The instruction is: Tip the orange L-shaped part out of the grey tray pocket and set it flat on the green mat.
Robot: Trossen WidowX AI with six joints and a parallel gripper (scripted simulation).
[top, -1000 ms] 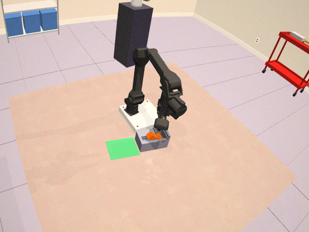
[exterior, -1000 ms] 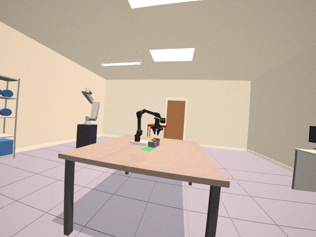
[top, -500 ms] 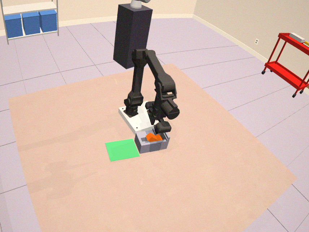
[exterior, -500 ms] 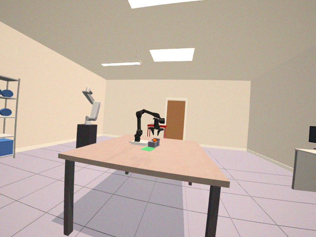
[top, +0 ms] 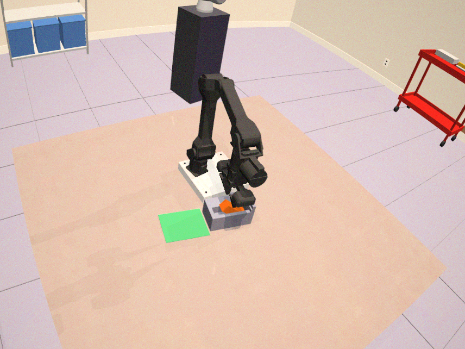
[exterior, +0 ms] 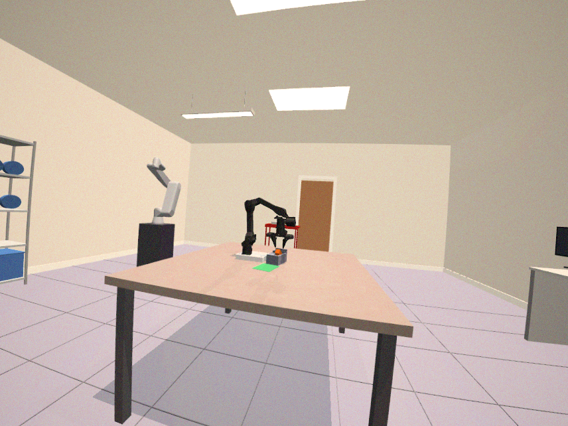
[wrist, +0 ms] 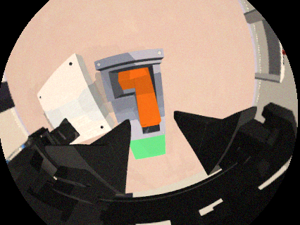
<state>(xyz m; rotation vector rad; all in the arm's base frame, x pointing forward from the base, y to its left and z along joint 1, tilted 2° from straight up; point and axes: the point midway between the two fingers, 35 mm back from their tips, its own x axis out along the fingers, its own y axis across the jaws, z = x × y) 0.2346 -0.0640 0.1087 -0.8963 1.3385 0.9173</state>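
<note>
The orange L-shaped part lies 70 mm below my gripper tip and 40 mm to the left of it. The rest, counted from my gripper tip: green mat 130 mm to the right, 120 mm below, 70 mm behind.
</note>
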